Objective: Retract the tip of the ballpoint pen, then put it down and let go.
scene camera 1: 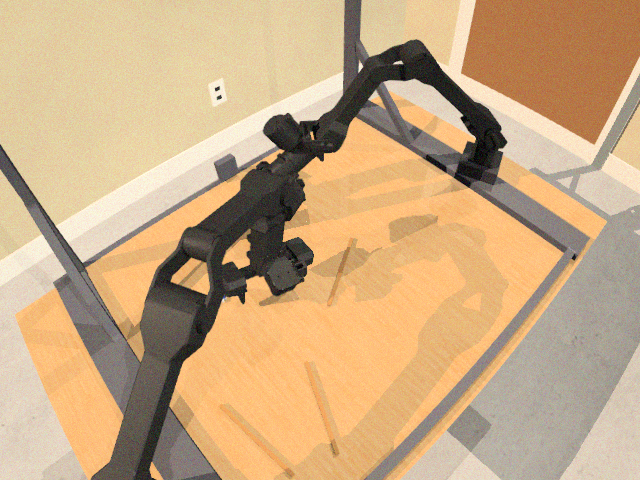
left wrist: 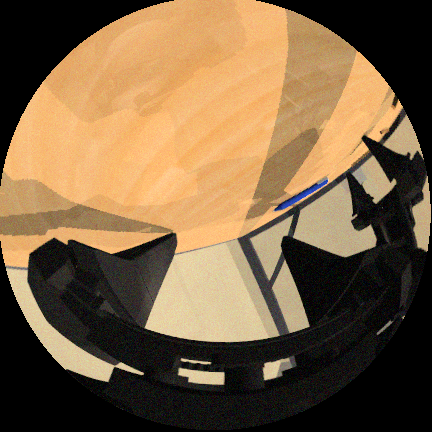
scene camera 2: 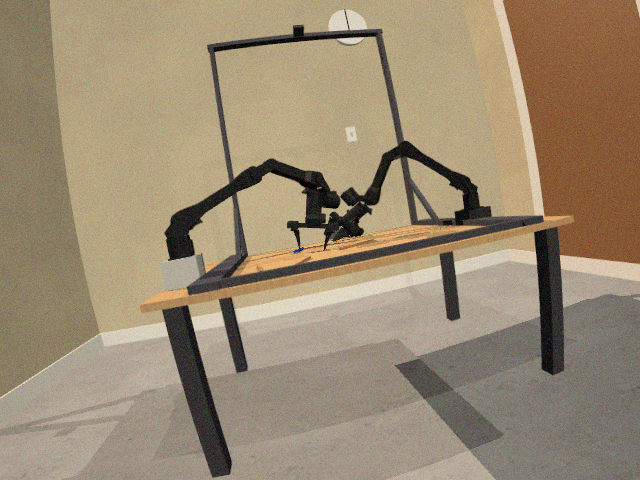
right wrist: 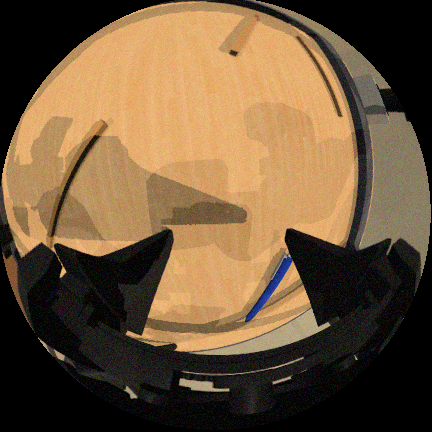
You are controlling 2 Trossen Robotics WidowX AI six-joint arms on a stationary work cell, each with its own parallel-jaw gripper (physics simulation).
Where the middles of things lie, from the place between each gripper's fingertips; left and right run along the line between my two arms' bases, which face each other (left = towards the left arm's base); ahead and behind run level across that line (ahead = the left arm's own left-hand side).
Now: right hand 110 mm past the blue ballpoint pen [right wrist: 285,260] and 20 mm to the left of it.
My left gripper is now 16 cm to the left of the blue ballpoint pen, 8 cm short of it and 2 cm above it.
